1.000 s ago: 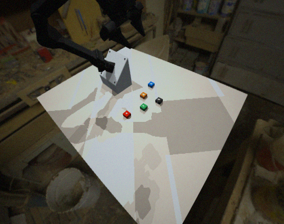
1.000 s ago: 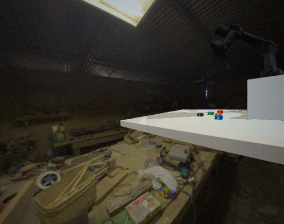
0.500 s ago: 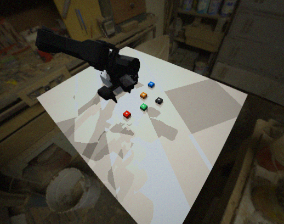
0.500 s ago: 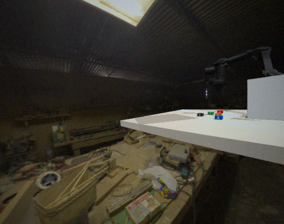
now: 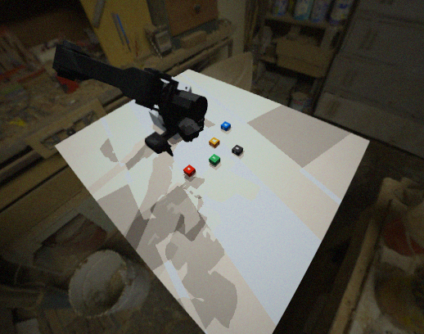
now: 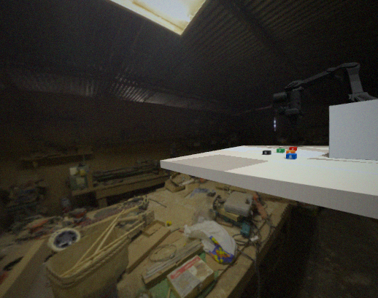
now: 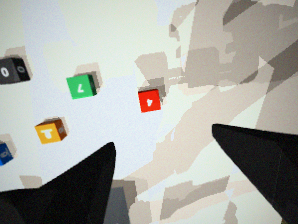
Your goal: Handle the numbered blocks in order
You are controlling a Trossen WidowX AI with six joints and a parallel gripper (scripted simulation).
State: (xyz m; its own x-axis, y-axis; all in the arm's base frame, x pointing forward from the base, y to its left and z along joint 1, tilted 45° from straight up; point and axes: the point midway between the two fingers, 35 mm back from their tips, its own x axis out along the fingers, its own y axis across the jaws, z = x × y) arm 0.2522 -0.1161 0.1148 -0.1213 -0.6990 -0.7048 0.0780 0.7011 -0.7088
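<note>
Right now my gripper tip is 190 mm to the right of the black block, 120 mm above it and 100 mm short of it. From my gripper tip the other things lie so: orange block (170 mm to the left, 120 mm below); green block (120 mm below, 100 mm to the left, 60 mm ahead); red block (120 mm below, 10 mm ahead).
</note>
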